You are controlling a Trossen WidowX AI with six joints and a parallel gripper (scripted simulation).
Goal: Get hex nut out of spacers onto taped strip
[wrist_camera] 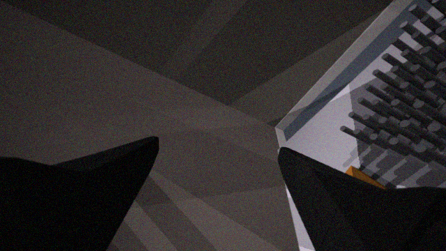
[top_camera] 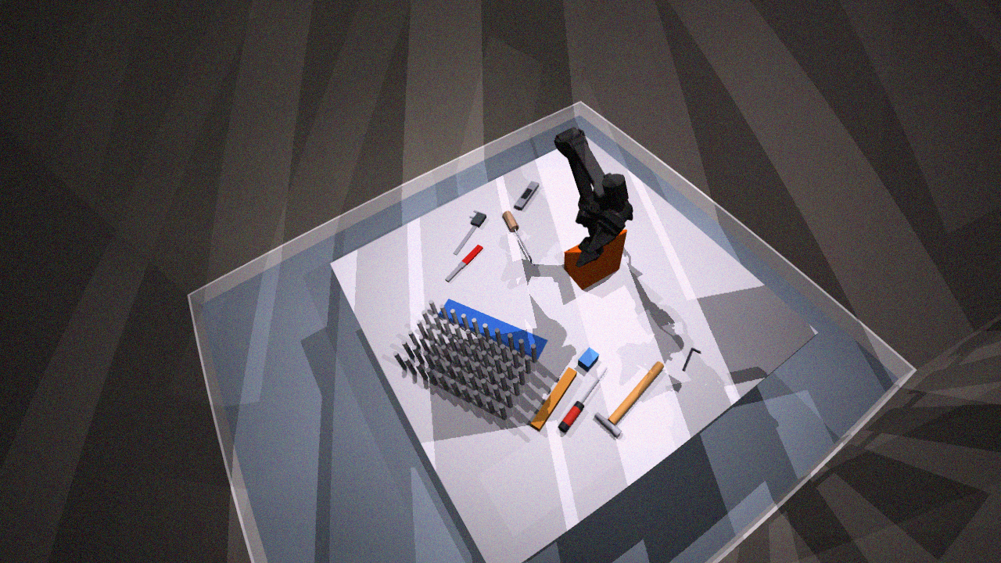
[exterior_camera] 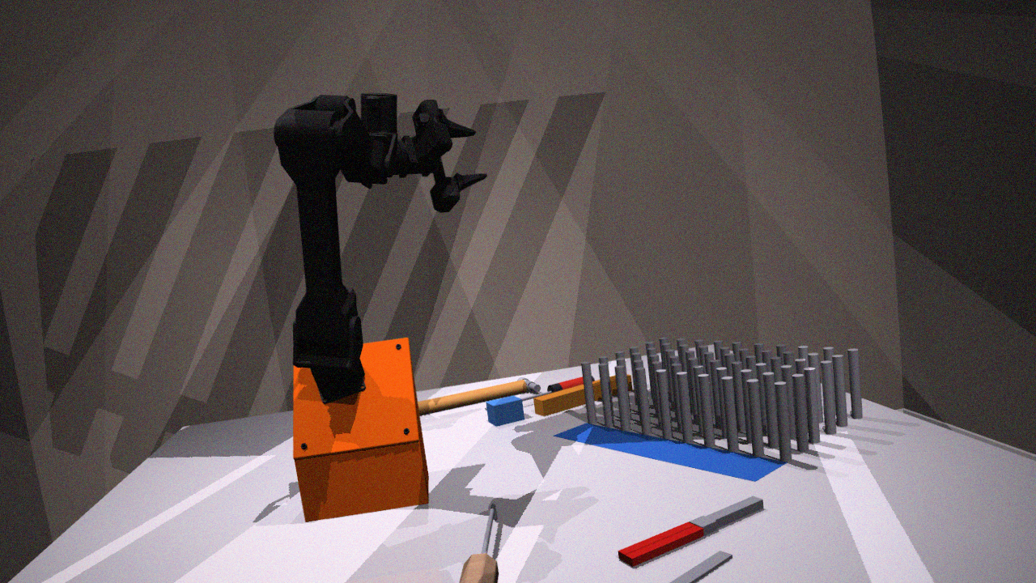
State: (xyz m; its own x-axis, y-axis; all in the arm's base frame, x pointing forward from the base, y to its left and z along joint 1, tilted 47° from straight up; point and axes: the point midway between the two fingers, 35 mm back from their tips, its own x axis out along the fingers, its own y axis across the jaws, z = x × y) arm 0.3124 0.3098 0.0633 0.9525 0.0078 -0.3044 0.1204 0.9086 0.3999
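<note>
Right now my gripper tip is 160 mm short of the blue taped strip, 250 mm to the left of it and 490 mm above it. The rest, counted from my gripper tip: hex nut 330 mm ahead, 230 mm to the right, 490 mm below; orange bar 170 mm ahead, 90 mm to the left, 480 mm below; blue block 60 mm to the left, 470 mm below.
</note>
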